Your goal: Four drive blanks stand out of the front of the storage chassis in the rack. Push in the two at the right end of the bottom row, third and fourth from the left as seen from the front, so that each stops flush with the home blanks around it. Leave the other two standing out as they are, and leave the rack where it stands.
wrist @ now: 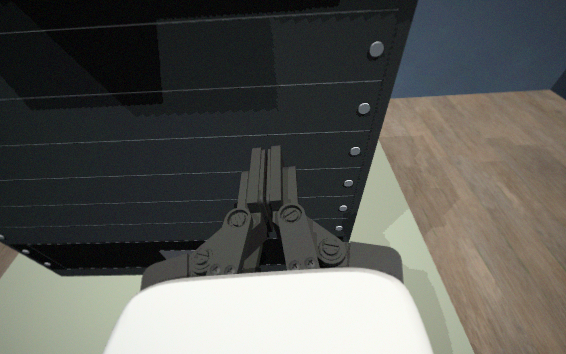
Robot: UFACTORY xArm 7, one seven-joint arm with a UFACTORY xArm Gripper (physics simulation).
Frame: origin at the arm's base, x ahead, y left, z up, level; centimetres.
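Seen in the pictures: gripper, fingertip midpoint: (271,164).
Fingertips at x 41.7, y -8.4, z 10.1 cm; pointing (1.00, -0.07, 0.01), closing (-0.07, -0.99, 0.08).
Observation:
A point is followed by its place in that frame.
My gripper (271,164) {x 41.7, y -8.4, z 10.1 cm} is shut and empty, its two fingers together and pointing up the view in front of the rack (366,145) {x 47.8, y -17.1, z 5.3 cm}. Behind the fingers are flat dark filler panels (150,160) {x 49.4, y 3.2, z 4.7 cm}, stacked in rows with thin light seams. Whether the fingertips touch a panel cannot be told. Angular shadows lie across the upper panels. A very dark strip shows along the top edge at the left and middle, too dark to identify. The drive blanks and the chassis front cannot be made out in this view, so how far any blank stands out cannot be told.
Round silver screws (364,108) {x 47.5, y -16.1, z 9.5 cm} run down the rack's right side, and a few show at its lower left. A pale green mat (75,310) {x 46.2, y 27.3, z -23.7 cm} lies under the rack. Wooden floor (490,200) and a blue wall (490,45) are to the right.

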